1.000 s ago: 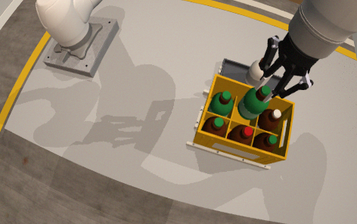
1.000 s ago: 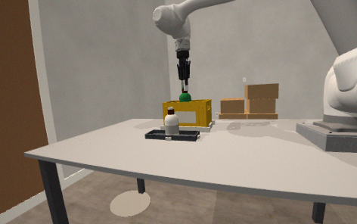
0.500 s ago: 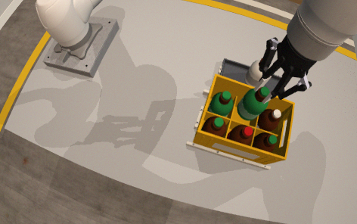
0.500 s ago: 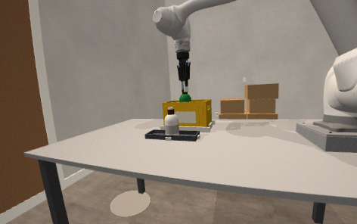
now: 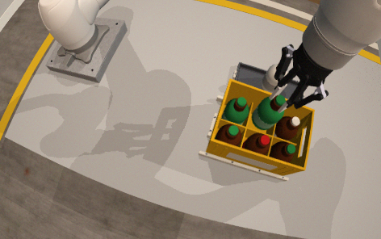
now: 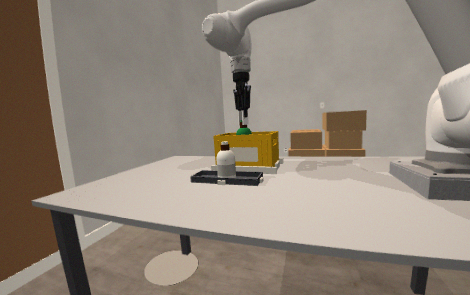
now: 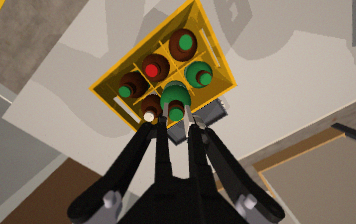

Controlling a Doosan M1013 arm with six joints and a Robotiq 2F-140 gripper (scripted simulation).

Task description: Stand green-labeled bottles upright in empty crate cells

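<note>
The yellow crate is 4 cm to the right of my hand and 17 cm below it. Round my hand: red-capped bottle 9 cm to the right, 16 cm below; brown bottle 8 cm ahead, 16 cm below; white-labeled bottle 2 cm ahead, 18 cm to the left, 17 cm below.
</note>
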